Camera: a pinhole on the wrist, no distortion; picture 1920 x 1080 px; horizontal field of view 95.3 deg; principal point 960.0 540.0 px. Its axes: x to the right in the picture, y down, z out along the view. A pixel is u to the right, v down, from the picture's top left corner.
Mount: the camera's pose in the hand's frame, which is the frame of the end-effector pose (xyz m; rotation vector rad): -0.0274 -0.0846 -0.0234 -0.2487 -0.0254 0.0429
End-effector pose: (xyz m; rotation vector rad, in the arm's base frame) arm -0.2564 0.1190 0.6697 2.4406 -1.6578 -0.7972
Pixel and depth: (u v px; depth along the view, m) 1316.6 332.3 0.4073
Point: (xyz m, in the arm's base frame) -0.3450 0.1182 0.2542
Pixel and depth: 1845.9 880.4 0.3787
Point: -0.4502 -0.1824 0.3329
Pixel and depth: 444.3 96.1 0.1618
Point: -0.2525 0.3144 0.5400
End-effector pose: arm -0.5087 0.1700 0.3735 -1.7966 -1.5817 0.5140
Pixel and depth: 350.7 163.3 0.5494
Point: -1.1071 -0.1014 0.0673
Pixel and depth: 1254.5 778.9 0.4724
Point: -0.6510 0.3668 -0.0071
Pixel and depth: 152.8 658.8 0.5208
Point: -0.8534 -0.2403 -0.0779
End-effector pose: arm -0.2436 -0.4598 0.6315 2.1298 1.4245 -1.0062
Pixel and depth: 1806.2 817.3 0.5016
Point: -0.1004 -0.5571 0.0044
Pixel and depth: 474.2 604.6 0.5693
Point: -0.4300 -1.0585 0.5521
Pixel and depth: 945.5 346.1 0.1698
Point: -0.3759 -0.5475 0.5618
